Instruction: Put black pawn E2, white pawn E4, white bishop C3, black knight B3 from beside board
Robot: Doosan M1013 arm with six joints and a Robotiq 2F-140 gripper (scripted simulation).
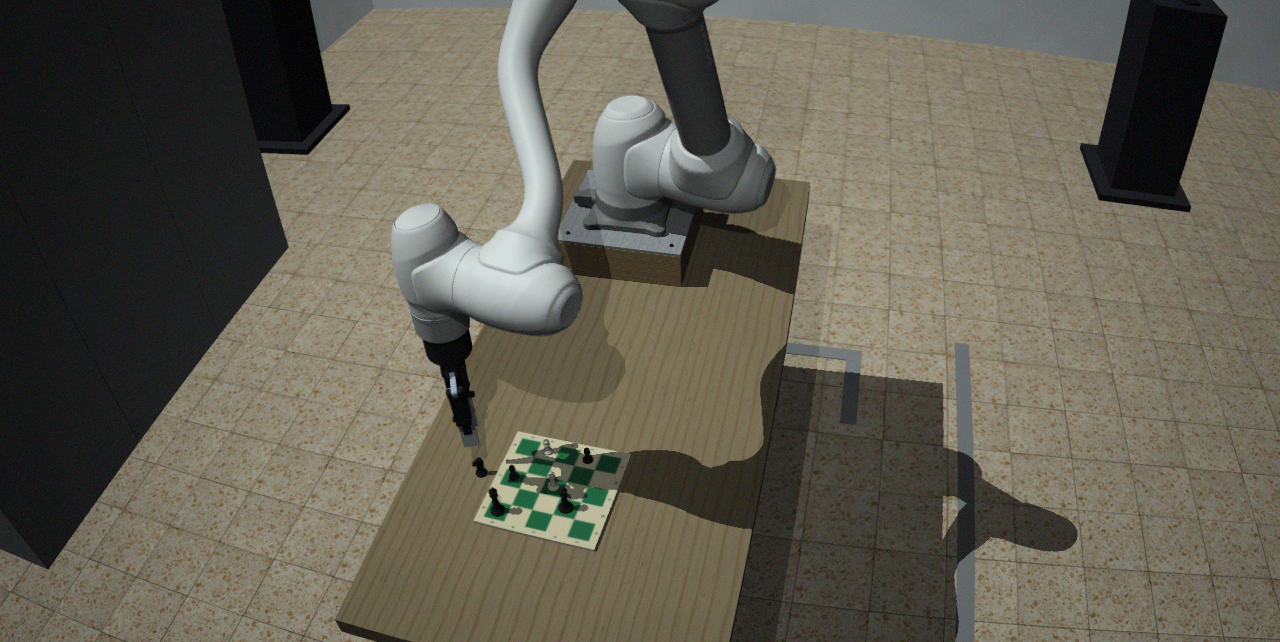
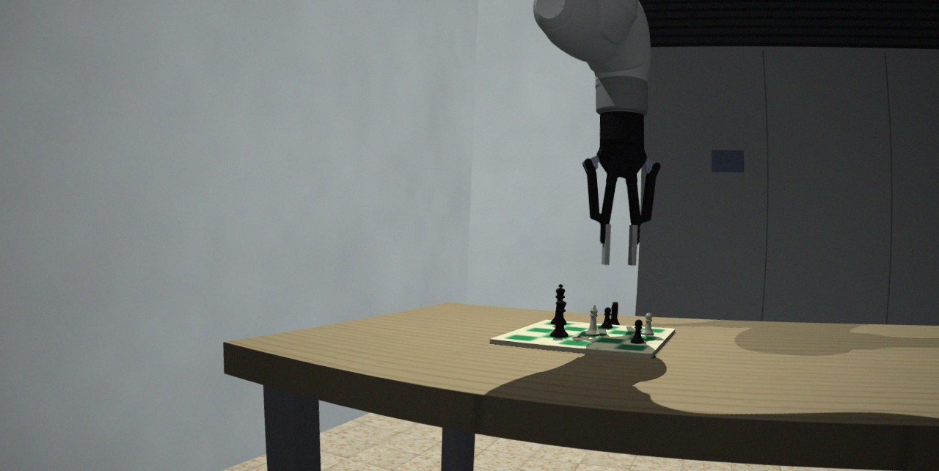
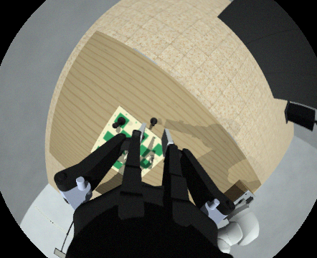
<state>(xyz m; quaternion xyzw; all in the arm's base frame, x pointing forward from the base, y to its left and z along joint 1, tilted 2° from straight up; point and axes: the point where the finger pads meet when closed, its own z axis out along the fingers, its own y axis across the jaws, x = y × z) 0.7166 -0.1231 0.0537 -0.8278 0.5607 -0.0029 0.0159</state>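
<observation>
Now: the black knight 12 cm below my hand. The rest, counted from my hand: white bishop: 14 cm to the left, 11 cm below, 1 cm ahead; white pawn: 11 cm to the left, 11 cm below, 7 cm behind; green-and-cream chessboard: 14 cm to the left, 13 cm below, 1 cm ahead.
</observation>
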